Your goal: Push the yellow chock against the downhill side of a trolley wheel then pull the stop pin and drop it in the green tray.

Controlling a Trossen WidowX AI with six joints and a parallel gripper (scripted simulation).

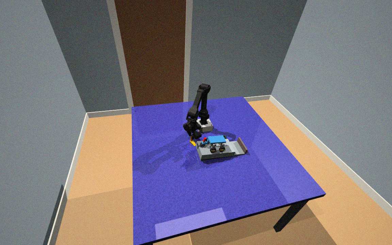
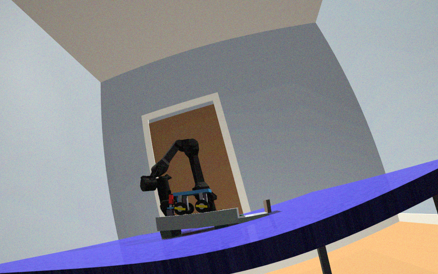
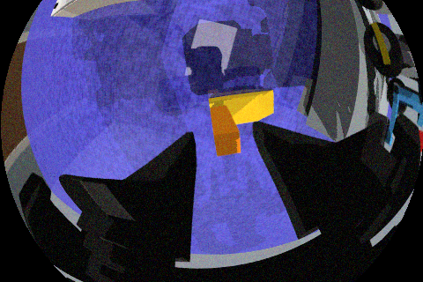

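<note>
The yellow chock is 3 cm below my gripper tip, 2 cm ahead of it and 1 cm to the left of it. From my gripper tip the other things lie so: brown end stop 40 cm to the left, 18 cm ahead, 2 cm below; red-headed stop pin 14 cm ahead, 7 cm above, 5 cm to the left; trolley 16 cm ahead, 14 cm to the left, 6 cm above.
</note>
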